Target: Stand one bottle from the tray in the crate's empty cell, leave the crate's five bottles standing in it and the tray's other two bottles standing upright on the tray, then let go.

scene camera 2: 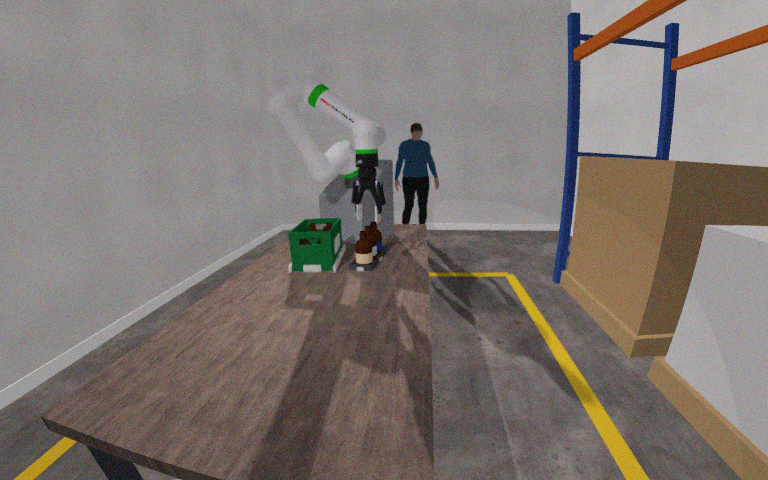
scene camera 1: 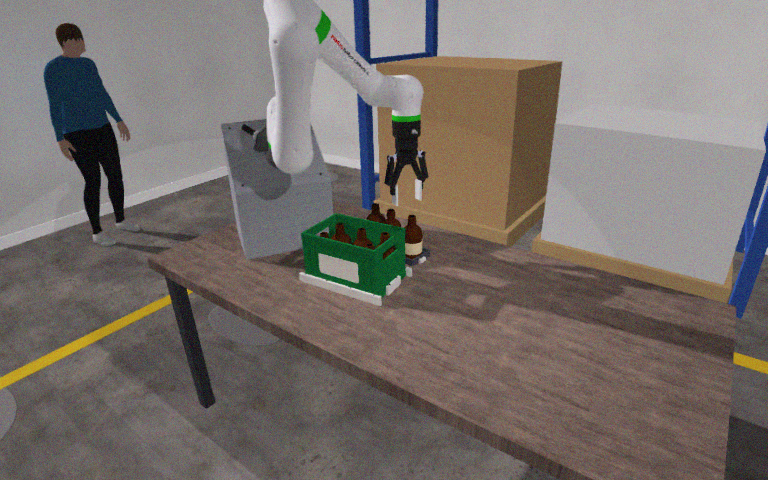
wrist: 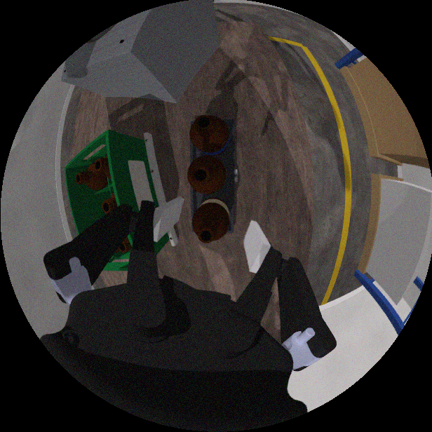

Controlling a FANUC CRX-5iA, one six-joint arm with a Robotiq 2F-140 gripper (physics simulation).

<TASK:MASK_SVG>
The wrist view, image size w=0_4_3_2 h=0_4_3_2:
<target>my gripper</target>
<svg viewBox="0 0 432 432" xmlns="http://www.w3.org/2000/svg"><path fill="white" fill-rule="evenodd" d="M43 256L43 263L59 299L69 305L69 313L62 330L42 335L40 341L72 377L108 403L158 424L194 431L241 431L259 428L307 412L307 407L302 401L295 400L288 394L290 373L292 370L304 369L335 349L336 339L321 316L316 297L299 259L283 259L281 252L274 249L266 239L257 222L250 221L243 238L249 271L256 274L236 302L231 300L231 295L222 292L198 290L166 275L158 278L154 241L157 242L179 220L184 201L180 196L155 207L153 201L142 200L139 212L132 211L132 206L126 203L118 205L84 229L72 241L46 252ZM275 277L278 285L281 344L260 325L271 297ZM135 232L130 248L126 283L91 290L91 285L130 231Z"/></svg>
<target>blue-labelled bottle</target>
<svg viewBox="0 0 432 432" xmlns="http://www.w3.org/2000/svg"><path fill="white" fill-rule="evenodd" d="M198 116L189 129L189 138L192 144L206 155L217 156L222 154L228 145L228 128L226 123L217 116Z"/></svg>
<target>cream-labelled bottle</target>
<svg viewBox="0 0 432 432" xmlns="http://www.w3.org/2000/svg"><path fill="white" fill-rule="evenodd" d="M221 198L211 197L205 199L194 212L191 220L192 228L198 239L203 243L215 241L227 232L229 227L229 208L227 203Z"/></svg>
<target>white-labelled bottle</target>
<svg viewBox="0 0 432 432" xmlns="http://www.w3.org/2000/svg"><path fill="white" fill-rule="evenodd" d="M198 156L190 163L187 169L187 180L195 191L201 194L211 194L222 187L227 177L227 170L222 161L215 156Z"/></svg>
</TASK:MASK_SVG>
